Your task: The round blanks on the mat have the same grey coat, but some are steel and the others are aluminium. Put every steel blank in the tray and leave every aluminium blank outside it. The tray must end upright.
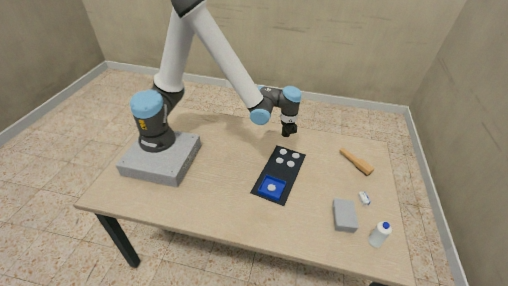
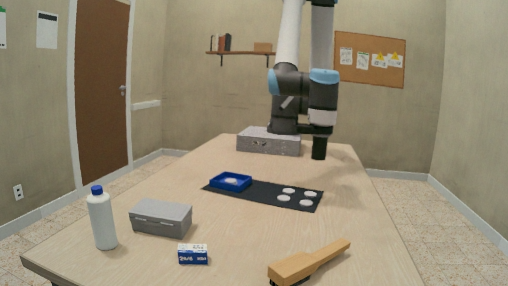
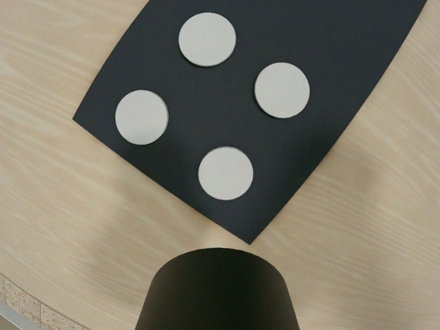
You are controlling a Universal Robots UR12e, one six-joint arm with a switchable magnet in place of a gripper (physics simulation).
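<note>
Four round grey blanks lie flat on the black mat [image 1: 290, 175] [image 2: 265, 192] [image 3: 212, 107]. Two are at the mat's end away from the tray: one [image 1: 283, 151] [image 2: 310, 193] [image 3: 225, 173] and another [image 1: 296, 155] [image 2: 306, 202] [image 3: 142, 117]. Two are nearer the tray: one [image 1: 279, 160] [image 2: 288, 191] [image 3: 282, 90] and another [image 1: 290, 164] [image 2: 283, 198] [image 3: 207, 39]. The blue tray [image 1: 281, 186] [image 2: 220, 185] is upright, with a blank [image 1: 271, 188] [image 2: 231, 180] inside; stacking cannot be told. My magnet [image 1: 286, 135] [image 2: 319, 158] [image 3: 218, 265] hangs above the table near the mat's far end, no blank visible on it.
A wooden brush [image 1: 357, 161] [image 2: 300, 265], a small blue-white box [image 1: 364, 198] [image 2: 192, 254], a grey case [image 1: 345, 215] [image 2: 161, 217] and a white bottle [image 1: 380, 235] [image 2: 102, 220] stand or lie away from the mat. The arm's grey base block [image 1: 160, 157] [image 2: 269, 141] is on the table.
</note>
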